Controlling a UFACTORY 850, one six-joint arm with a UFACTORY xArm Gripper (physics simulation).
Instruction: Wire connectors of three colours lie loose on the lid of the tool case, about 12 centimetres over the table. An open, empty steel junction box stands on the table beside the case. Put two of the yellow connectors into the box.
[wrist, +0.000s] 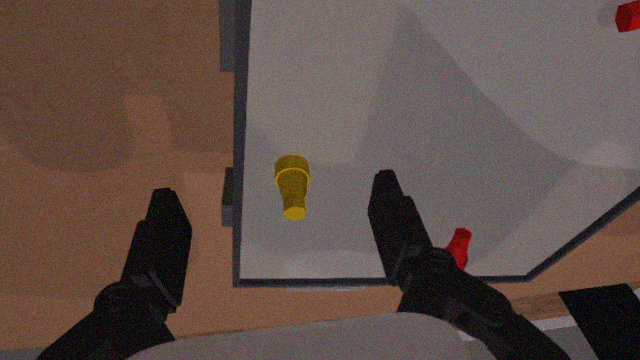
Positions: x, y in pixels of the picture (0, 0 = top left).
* my gripper: 279, 199
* yellow connector: 292, 176
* tool case: 511, 126
